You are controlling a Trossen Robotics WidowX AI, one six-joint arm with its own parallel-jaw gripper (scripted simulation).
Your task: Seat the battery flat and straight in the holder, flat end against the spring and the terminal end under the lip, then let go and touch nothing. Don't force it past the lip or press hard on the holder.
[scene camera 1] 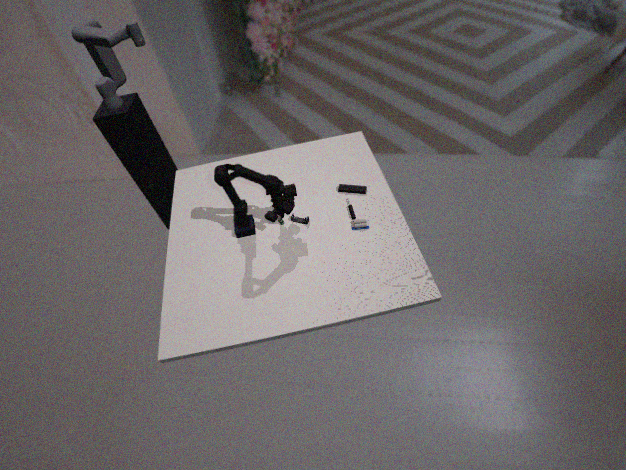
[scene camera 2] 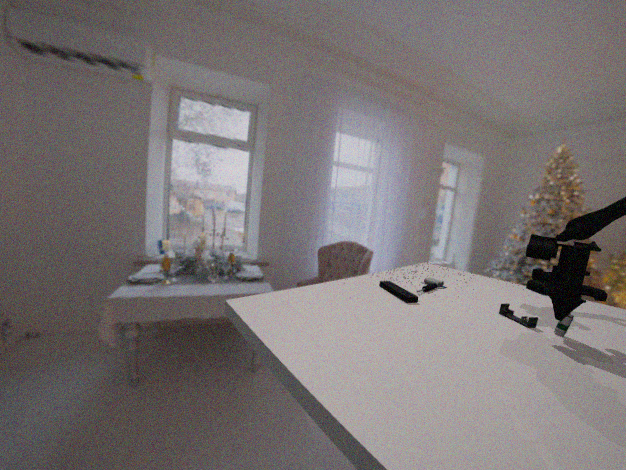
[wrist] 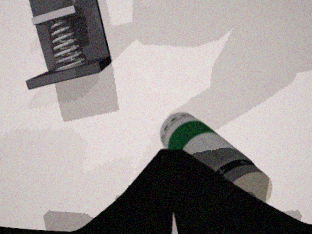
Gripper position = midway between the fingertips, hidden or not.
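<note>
There is a battery (wrist: 181, 130) in the scene I am looking at. As for my gripper (scene camera 2: 558, 319), it is shut and holds nothing, and the wrist view shows my gripper too (wrist: 170, 160).
</note>
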